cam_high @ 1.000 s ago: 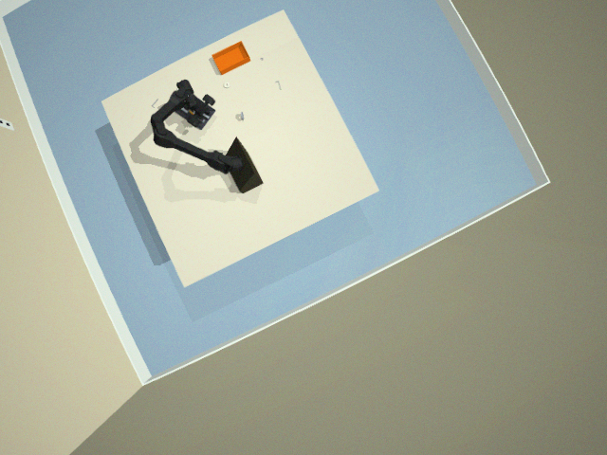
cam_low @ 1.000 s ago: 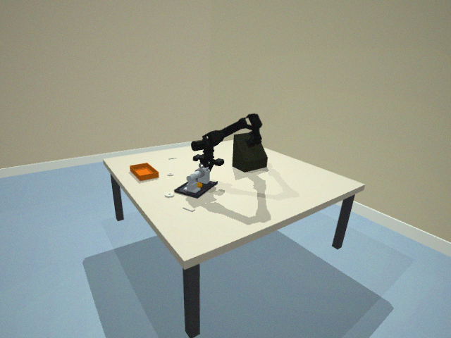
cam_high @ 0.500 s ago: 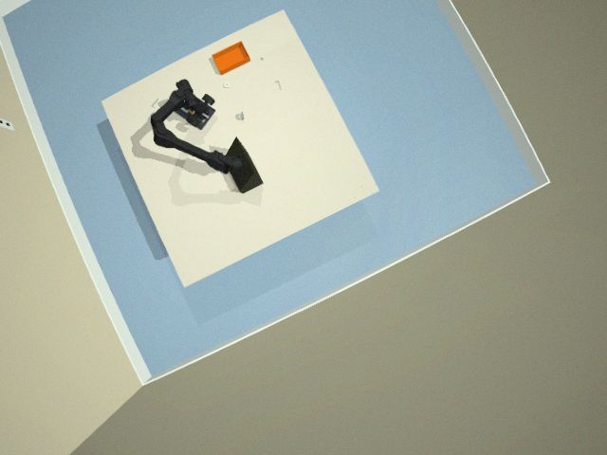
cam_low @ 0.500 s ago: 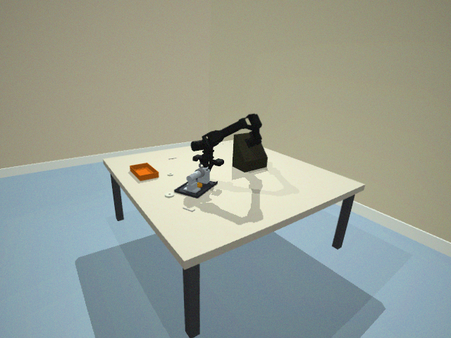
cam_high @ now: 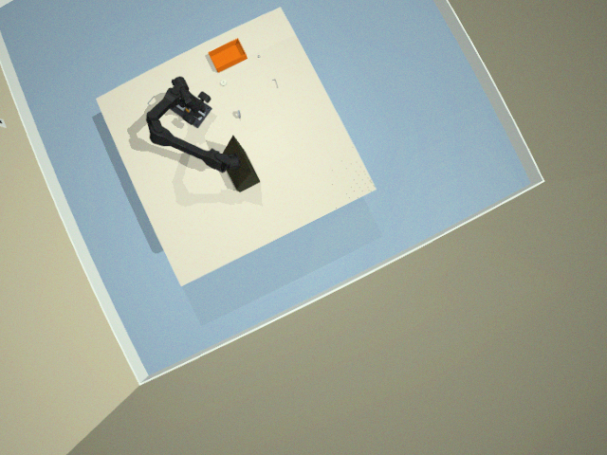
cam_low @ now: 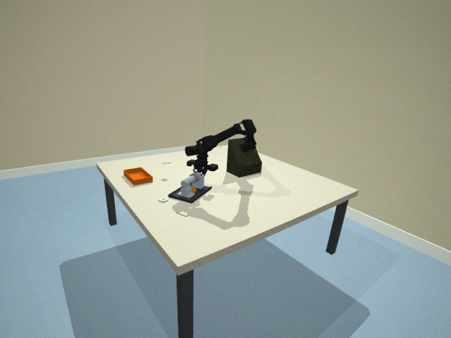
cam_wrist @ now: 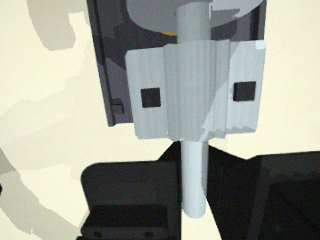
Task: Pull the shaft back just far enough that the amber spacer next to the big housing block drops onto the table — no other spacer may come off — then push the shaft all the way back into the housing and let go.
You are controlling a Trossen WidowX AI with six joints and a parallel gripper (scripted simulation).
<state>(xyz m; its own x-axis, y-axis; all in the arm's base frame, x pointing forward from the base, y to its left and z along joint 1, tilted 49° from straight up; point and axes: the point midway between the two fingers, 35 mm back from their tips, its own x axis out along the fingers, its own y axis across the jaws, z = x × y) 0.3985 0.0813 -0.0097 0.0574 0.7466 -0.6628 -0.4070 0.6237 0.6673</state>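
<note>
My gripper tip is now 70 mm short of the pale grey shaft, 40 mm below it and 30 mm to the right of it. The rest, counted from my gripper tip: amber spacer 110 mm ahead, 50 mm to the left, 30 mm below; then orange tray 310 mm to the right, 270 mm ahead, 30 mm below.
</note>
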